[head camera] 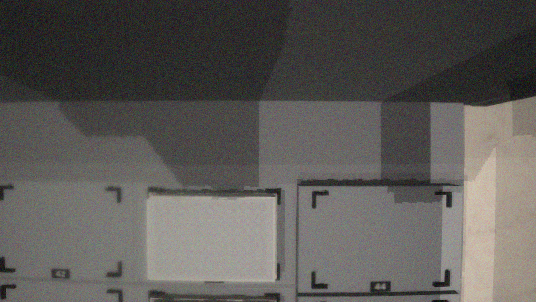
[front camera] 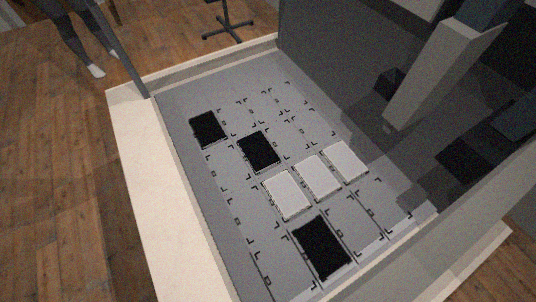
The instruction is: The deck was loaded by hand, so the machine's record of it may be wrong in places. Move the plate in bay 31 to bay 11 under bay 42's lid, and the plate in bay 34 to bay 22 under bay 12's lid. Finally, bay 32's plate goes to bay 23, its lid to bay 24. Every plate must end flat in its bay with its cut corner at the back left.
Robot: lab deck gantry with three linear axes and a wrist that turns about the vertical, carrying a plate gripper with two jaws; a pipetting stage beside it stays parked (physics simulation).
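Places are measured from the robot's base along level axes (x left, y back, z up), in millimetres.
Pixels of known places: gripper, between the fingertips: (front camera: 429,182); robot's base, origin of its link: (front camera: 189,122).
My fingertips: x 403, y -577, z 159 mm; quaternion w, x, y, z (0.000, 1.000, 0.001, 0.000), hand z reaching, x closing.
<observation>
Ahead of a thing's pixels: the offset from my fingertips to its top centre. "spot": to the spot under its first point.
A black-lidded plate @[dx -360, dy +513, dz -142 mm] (front camera: 207,129) lies in bay 11; another black-lidded plate @[dx -253, dy +349, dz -142 mm] (front camera: 258,151) lies in bay 22. Pale edges show beneath both lids. A white plate @[dx -253, dy +185, dz -144 mm] (front camera: 286,195) is in bay 23. A separate black lid @[dx -253, dy +22, dz -136 mm] (front camera: 322,247) lies flat in bay 24. Bays 31, 32, 34, 12 and 42 hold no plate or lid. Cut corners are too small to make out. The dark blue gripper column (front camera: 517,117) is at the right edge of the front view, behind the bays; its jaws cannot be made out, and they do not show in the head view.
White plates stand in bay 33 @[spot: dx -148, dy +179, dz -144 mm] (front camera: 317,177) and bay 43 @[spot: dx -41, dy +179, dz -145 mm] (front camera: 345,161) (head camera: 212,237). The grey pipetting stage (front camera: 435,75) hangs at the back. Bay 44's label @[spot: dx -85, dy +21, dz -144 mm] (head camera: 380,286) shows in the head view. A pale rim @[spot: dx -637, dy +404, dz -169 mm] (front camera: 135,195) runs along the deck's front.
</observation>
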